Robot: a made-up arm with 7 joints. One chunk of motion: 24 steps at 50 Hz.
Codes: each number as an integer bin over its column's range. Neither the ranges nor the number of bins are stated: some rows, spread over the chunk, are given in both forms.
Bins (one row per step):
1: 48 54 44 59 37 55
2: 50 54 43 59 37 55
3: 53 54 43 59 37 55
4: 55 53 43 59 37 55
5: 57 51 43 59 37 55
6: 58 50 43 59 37 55
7: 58 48 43 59 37 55
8: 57 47 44 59 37 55
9: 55 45 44 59 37 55
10: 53 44 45 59 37 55
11: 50 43 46 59 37 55
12: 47 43 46 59 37 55
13: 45 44 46 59 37 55
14: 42 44 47 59 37 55
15: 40 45 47 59 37 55
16: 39 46 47 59 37 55
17: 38 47 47 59 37 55
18: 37 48 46 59 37 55
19: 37 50 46 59 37 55
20: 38 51 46 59 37 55
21: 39 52 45 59 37 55
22: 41 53 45 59 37 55
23: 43 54 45 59 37 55
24: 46 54 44 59 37 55
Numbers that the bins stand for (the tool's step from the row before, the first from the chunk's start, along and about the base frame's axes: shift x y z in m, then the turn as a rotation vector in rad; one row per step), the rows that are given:
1: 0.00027 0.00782 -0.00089 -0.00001 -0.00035 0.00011
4: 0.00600 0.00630 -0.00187 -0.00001 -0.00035 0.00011
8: 0.00764 -0.00279 -0.00089 -0.00001 -0.00035 0.00011
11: 0.00191 -0.00885 0.00107 -0.00001 -0.00035 0.00011
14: -0.00464 -0.00733 0.00205 -0.00001 -0.00035 0.00011
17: -0.00791 -0.00279 0.00205 -0.00001 -0.00035 0.00011
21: -0.00709 0.00479 0.00009 -0.00001 -0.00035 0.00011
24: -0.00136 0.00782 -0.00089 -0.00001 -0.00035 0.00011
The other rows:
2: 0.00191 0.00782 -0.00187 -0.00001 -0.00035 0.00011
3: 0.00436 0.00782 -0.00187 -0.00001 -0.00035 0.00011
5: 0.00764 0.00327 -0.00187 -0.00001 -0.00035 0.00011
6: 0.00845 0.00176 -0.00187 -0.00001 -0.00035 0.00011
7: 0.00845 -0.00127 -0.00187 -0.00001 -0.00035 0.00011
9: 0.00600 -0.00582 -0.00089 -0.00001 -0.00035 0.00011
10: 0.00436 -0.00733 0.00009 -0.00001 -0.00035 0.00011
12: -0.00055 -0.00885 0.00107 -0.00001 -0.00035 0.00011
13: -0.00218 -0.00733 0.00107 -0.00001 -0.00035 0.00011
15: -0.00627 -0.00582 0.00205 -0.00001 -0.00035 0.00011
16: -0.00709 -0.00430 0.00205 -0.00001 -0.00035 0.00011
18: -0.00873 -0.00127 0.00107 -0.00001 -0.00035 0.00011
19: -0.00873 0.00176 0.00107 -0.00001 -0.00035 0.00011
20: -0.00791 0.00327 0.00107 -0.00001 -0.00035 0.00011
22: -0.00545 0.00630 0.00009 -0.00001 -0.00035 0.00011
23: -0.00382 0.00782 0.00009 -0.00001 -0.00035 0.00011

